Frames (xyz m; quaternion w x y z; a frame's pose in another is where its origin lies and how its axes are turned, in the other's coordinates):
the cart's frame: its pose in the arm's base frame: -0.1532 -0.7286 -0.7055 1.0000 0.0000 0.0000 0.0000
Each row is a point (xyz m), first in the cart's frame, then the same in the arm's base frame.
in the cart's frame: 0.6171 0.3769 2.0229
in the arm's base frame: 0.4639 -0.3517 1.3174
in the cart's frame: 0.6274 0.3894 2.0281
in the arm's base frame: 0.4742 -0.3392 1.3226
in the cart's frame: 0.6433 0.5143 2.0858
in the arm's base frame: 0.4901 -0.2143 1.3803
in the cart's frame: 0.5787 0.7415 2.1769
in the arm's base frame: 0.4255 0.0129 1.4714
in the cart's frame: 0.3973 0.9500 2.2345
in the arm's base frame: 0.2441 0.2214 1.5290
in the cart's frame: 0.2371 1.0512 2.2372
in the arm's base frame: 0.0839 0.3226 1.5317
